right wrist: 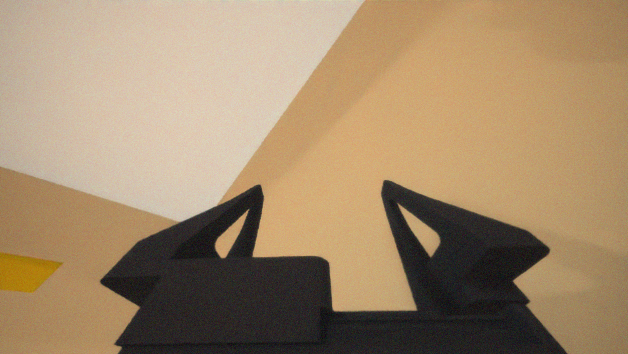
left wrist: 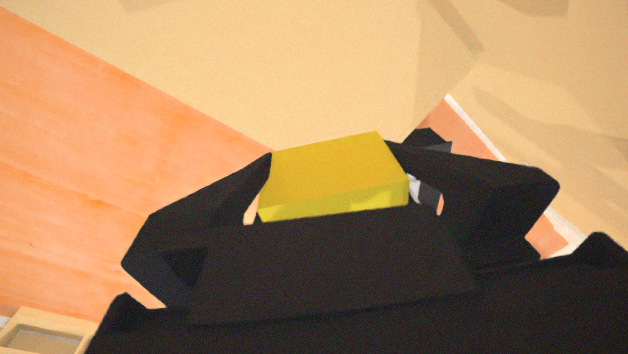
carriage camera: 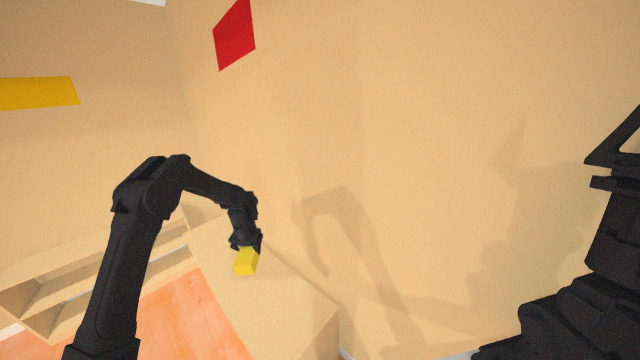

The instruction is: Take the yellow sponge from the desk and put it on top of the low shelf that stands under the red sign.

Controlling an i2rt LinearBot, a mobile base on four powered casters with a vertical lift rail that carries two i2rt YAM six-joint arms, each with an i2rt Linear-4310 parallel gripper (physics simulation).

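Frame: origin at the left arm's base, x down, y right, z back, level; metres.
Seen in the pictures: left gripper, fingertip midpoint: [left wrist: 325,156]; right gripper, fingertip midpoint: [right wrist: 321,188].
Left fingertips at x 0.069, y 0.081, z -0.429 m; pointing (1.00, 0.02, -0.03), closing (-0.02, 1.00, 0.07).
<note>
A point is followed by its place in that frame.
My left gripper [carriage camera: 246,250] @[x 0.069, y 0.081, z -0.429 m] [left wrist: 325,156] @[x 0.069, y 0.081, z -0.429 m] is shut on the yellow sponge [carriage camera: 245,262] @[x 0.028, y 0.092, z -0.350 m] [left wrist: 332,167] @[x 0.046, y 0.082, z -0.436 m], with a finger on each side of it. In the carriage camera it holds the sponge over the top of a low beige shelf [carriage camera: 280,310] @[x 0.383, y 0.145, z -0.382 m] [left wrist: 280,65] @[x 0.383, y 0.047, z -0.430 m]; the height of the gap between them is hard to tell. The red sign [carriage camera: 235,36] @[x -0.745, y 0.047, z -0.795 m] hangs on the wall above that shelf, at the upper left of the picture. My right gripper [right wrist: 321,188] @[x -0.448, y 0.689, z -0.039 m] is open and empty, raised in front of the wall. The desk does not show in these views.
A second low shelf [carriage camera: 62,255] @[x 0.383, y -1.607, z -0.733 m] with open compartments stands at the left against the other wall, below a yellow sign [carriage camera: 37,93] @[x -0.751, y -1.598, z -1.104 m] [right wrist: 27,272] @[x -0.766, y -1.535, z -1.165 m]. Orange floor [carriage camera: 185,320] @[x 0.993, y -0.757, z -0.642 m] [left wrist: 100,165] @[x 0.993, y -1.021, z -0.063 m] lies in front of the shelves. The wall [carriage camera: 425,125] @[x -0.385, y 0.564, z -0.266 m] runs close behind the low shelf.
</note>
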